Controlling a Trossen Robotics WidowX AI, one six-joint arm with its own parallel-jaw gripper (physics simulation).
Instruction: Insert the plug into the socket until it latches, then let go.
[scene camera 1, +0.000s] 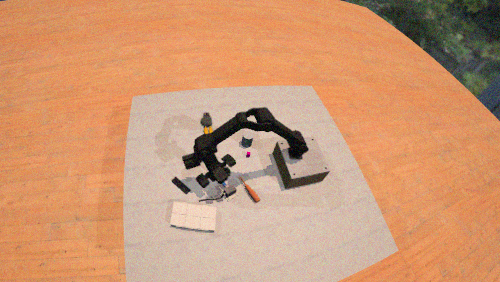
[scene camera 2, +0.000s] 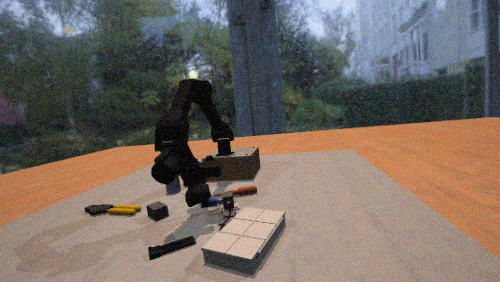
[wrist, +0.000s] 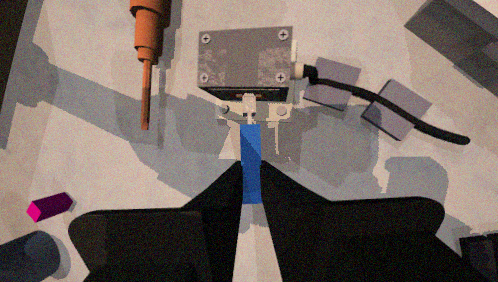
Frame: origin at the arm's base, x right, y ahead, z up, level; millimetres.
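Seen in the pictures: gripper, fingertip midpoint: (scene camera 2: 207, 204) (wrist: 250, 167); arm's base, link origin: (scene camera 1: 295, 153) (scene camera 2: 225, 154).
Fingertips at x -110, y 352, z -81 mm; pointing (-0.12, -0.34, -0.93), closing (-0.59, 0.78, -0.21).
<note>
Offsets run from my fingertips to a thing's middle. "spot": to the spot under its first point.
The socket {dx -52, dy -34, dz -1 mm} (scene camera 1: 230, 191) (scene camera 2: 228, 201) (wrist: 245, 57) is a dark grey box with four screws and a slot facing the gripper. My gripper (wrist: 250, 167) is shut on the blue body of the plug {dx -11, dy -8, dz +2 mm} (scene camera 1: 224, 185) (scene camera 2: 211, 202) (wrist: 251, 140). In the wrist view the plug points straight at the socket. Its pale tip overlaps the lower edge of the slot, slightly left of the coppery contacts. The blue body stands apart from the socket's face. Whether the tip is inside the slot or above it, I cannot tell.
An orange screwdriver {dx -32, dy -126, dz -10 mm} (scene camera 1: 252, 193) (scene camera 2: 245, 190) (wrist: 147, 30) lies beside the socket. A black cable {spot: dx -88, dy +57, dz -18 mm} (wrist: 400, 109) leaves its other side. A white tiled block {dx -181, dy +125, dz -6 mm} (scene camera 1: 194, 216) (scene camera 2: 245, 232), black bar {dx -22, dy +190, dz -16 mm} (scene camera 1: 180, 185) (scene camera 2: 172, 247), pliers {spot: dx +370, dy +82, dz -8 mm} (scene camera 1: 206, 122) (scene camera 2: 112, 209), magenta piece {dx +164, dy -139, dz -11 mm} (scene camera 1: 248, 154) (wrist: 52, 206) and grey cylinder {dx +245, dy -136, dz +12 mm} (scene camera 1: 247, 142) stand around.
</note>
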